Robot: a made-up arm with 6 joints.
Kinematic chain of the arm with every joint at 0, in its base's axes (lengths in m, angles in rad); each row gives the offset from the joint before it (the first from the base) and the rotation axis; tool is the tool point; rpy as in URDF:
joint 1: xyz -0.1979 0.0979 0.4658 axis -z
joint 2: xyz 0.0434 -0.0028 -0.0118 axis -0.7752 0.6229 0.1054
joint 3: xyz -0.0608 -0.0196 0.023 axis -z
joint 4: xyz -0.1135 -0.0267 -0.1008 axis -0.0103 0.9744 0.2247
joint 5: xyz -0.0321 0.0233 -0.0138 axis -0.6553 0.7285 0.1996
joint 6: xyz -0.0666 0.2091 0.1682 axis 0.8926 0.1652 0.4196
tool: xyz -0.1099 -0.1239 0.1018 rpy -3.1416 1.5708 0
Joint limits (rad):
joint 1: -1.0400..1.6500
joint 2: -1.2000..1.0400
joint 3: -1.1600..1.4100
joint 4: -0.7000..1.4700
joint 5: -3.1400..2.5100
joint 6: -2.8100..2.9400
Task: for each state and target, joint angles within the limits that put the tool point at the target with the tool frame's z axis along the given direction. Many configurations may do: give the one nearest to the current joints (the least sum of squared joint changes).
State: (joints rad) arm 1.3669 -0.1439 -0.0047 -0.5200 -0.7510 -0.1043
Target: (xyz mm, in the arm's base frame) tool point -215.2 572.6 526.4 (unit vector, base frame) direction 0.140 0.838 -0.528
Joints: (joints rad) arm 1.4491 0.0539 -0.0141 -0.2616 -0.4719 -0.1931
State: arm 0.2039 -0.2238 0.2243 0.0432 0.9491 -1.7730
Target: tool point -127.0 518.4 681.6 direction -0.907 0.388 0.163
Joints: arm 0.4376 -0.6798 0.6668 0.5808 1.0702 -2.1685
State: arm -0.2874 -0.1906 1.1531 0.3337 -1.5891 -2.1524
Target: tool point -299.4 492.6 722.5 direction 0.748 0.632 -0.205
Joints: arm -0.0308 -0.2708 0.9984 0.2746 -1.3520 -1.8808
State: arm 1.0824 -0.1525 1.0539 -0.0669 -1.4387 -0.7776
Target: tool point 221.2 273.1 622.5 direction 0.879 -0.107 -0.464
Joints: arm 1.2244 0.2237 1.3076 0.3998 -1.0416 -0.9294
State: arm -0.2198 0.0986 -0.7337 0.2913 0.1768 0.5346
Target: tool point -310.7 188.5 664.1 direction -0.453 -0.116 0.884
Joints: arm 0.1383 0.4065 -0.1506 0.4463 0.3084 0.4384
